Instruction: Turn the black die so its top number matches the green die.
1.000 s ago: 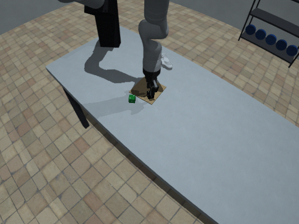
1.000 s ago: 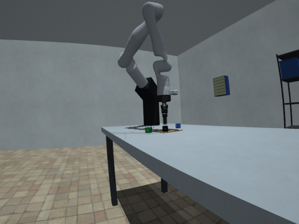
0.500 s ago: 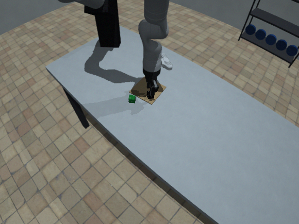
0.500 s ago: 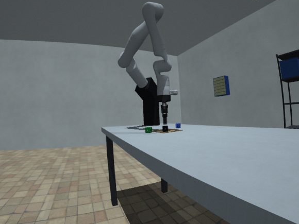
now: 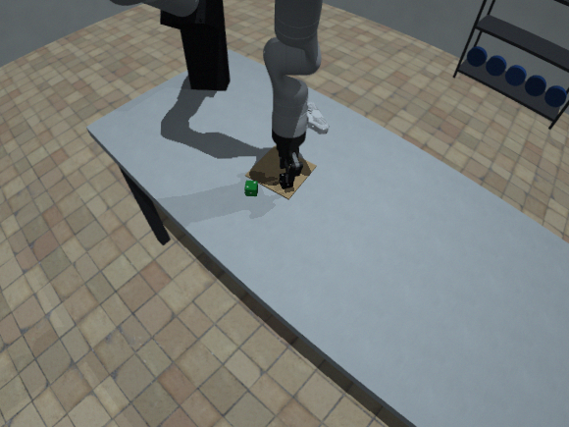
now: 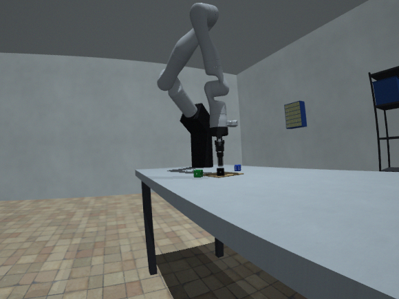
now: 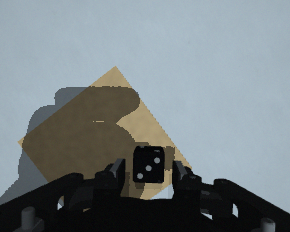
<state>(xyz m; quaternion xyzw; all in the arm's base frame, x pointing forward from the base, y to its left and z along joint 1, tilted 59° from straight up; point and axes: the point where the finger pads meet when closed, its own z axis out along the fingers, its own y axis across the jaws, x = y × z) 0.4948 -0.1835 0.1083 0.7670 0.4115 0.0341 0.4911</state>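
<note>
Now: hand 4 cm above the black die. Round my hand: tan mat: 3 cm behind, 4 cm to the left, 6 cm below; blue die: 6 cm behind, 20 cm to the left, 4 cm below; green die: 7 cm behind, 6 cm to the right, 4 cm below.
</note>
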